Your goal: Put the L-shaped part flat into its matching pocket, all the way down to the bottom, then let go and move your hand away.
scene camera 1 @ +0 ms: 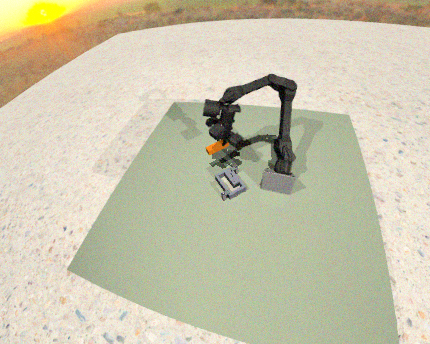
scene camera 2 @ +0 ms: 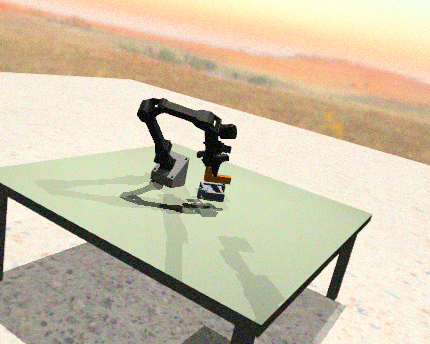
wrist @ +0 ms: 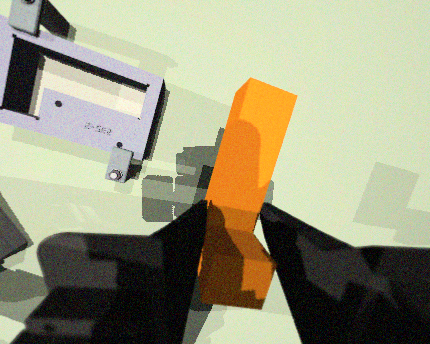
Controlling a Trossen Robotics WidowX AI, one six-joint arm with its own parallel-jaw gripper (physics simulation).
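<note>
The orange L-shaped part [scene camera 1: 216, 148] [scene camera 2: 220, 178] [wrist: 251, 145] is held above the mat, apart from the fixture. My gripper [scene camera 1: 224, 142] [scene camera 2: 212, 170] [wrist: 233, 207] is shut on it. In the wrist view its long arm points up and slightly right, beyond the fingertips, and its shorter end lies between the fingers, partly in shadow. The grey-lilac fixture [scene camera 1: 238, 192] [scene camera 2: 216, 197] [wrist: 100, 122] lies on the green surface, at the upper left of the wrist view, cut off by the frame's edge. Its L-shaped pocket faces up, and no orange part is in it.
Small grey clamp blocks with bolts [wrist: 117, 165] [wrist: 26, 17] stick out at the fixture's sides. The arm's grey base [scene camera 1: 278, 182] [scene camera 2: 172, 172] stands near the fixture. The green table top [scene camera 1: 200, 260] [scene camera 2: 300, 220] carries dark arm shadows.
</note>
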